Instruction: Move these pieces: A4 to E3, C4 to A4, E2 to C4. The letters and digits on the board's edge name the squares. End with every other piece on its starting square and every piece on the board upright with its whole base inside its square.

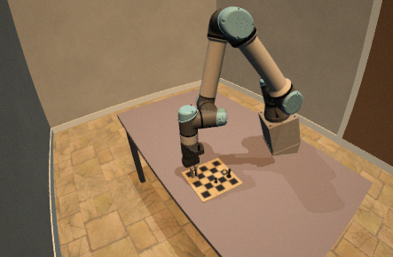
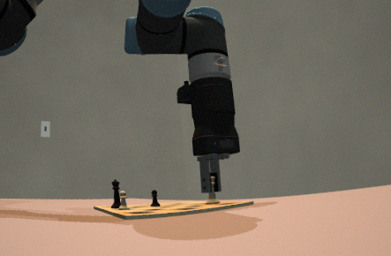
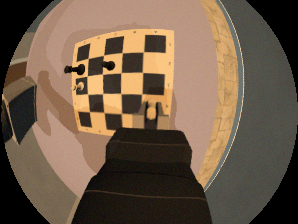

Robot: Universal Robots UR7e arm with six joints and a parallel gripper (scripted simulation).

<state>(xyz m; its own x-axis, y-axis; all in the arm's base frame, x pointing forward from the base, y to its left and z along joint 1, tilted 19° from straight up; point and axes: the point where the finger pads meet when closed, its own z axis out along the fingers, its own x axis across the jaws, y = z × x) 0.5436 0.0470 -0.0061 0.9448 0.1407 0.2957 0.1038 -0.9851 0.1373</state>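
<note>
Now: hand 10 mm above the tall white piece. Also, from my hand: chessboard: 80 mm behind, 30 mm to the left, 40 mm below; then white pawn: 150 mm behind, 20 mm to the left, 30 mm below; then black pawn: 90 mm behind, 60 mm to the left, 30 mm below.
</note>
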